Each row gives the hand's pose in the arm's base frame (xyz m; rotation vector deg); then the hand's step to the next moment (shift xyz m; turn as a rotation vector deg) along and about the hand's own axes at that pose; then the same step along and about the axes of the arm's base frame.
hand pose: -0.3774 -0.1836 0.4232 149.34 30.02 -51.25
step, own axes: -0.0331 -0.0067 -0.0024 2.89 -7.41 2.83
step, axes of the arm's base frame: -0.0260 -0.0008 0.0216 -2.61 5.97 -5.37
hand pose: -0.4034 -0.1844 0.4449 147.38 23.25 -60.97
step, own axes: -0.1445 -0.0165 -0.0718 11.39 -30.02 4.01
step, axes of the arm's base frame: -0.0596 0.0243 0.1489 -6.13 27.12 -16.54
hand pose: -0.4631 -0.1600 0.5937 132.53 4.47 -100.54
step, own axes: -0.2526 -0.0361 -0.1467 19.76 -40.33 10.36
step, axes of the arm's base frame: 0.0612 0.0924 0.2727 -11.68 34.90 -27.74
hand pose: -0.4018 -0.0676 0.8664 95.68 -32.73 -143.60
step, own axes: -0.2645 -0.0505 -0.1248 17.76 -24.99 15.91
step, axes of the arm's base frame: 0.2268 0.0841 0.1719 -18.05 22.66 -18.81
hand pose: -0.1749 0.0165 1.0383 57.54 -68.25 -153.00
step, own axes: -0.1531 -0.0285 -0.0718 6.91 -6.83 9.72
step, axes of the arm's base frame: 0.1682 0.0183 0.0281 -9.67 9.08 -3.61
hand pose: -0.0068 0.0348 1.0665 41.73 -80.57 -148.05
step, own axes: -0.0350 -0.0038 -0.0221 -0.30 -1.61 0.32
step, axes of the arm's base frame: 0.0414 -0.0036 -0.0007 0.32 1.25 -1.06
